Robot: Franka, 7 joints.
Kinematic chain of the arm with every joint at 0, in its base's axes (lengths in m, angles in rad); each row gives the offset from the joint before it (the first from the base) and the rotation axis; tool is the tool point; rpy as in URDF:
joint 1: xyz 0 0 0.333 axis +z
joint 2: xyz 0 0 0 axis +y
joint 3: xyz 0 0 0.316 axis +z
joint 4: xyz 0.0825 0 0 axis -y
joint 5: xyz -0.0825 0 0.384 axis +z
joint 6: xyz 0 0 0 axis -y
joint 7: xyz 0.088 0 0 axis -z
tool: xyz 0 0 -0.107 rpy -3.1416 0 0
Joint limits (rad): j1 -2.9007..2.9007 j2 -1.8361..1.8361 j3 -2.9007..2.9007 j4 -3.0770..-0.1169 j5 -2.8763..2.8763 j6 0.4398..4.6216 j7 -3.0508..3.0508
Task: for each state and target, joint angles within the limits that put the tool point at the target. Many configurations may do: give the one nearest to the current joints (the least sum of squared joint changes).
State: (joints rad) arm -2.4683 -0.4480 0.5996 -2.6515 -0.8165 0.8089 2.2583
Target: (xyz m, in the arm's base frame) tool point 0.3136 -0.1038 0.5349
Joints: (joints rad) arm -1.7381 -0.8533 1.3063 -2.1914 -0.7563 0.6876 2.2583
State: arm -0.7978 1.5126 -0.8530 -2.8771 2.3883 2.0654 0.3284
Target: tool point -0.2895 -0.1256 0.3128
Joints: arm -0.4874 1.8361 -1.3568 -3.0017 2.4203 2.2646 0.3284
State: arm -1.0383 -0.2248 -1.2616 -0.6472 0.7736 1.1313 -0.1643
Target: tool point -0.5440 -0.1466 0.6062
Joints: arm -0.8372 -0.6662 -1.7731 -1.3589 0.5461 1.1341 -0.1643
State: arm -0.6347 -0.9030 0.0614 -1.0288 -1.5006 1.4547 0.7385
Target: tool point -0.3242 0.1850 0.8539
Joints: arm -0.7604 -1.4524 0.0914 -1.4096 -1.2788 0.9532 0.7385
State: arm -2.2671 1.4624 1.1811 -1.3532 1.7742 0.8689 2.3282
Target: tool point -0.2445 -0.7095 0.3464
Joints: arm -2.4580 1.4905 1.1524 -1.0465 1.9324 1.1111 2.3282
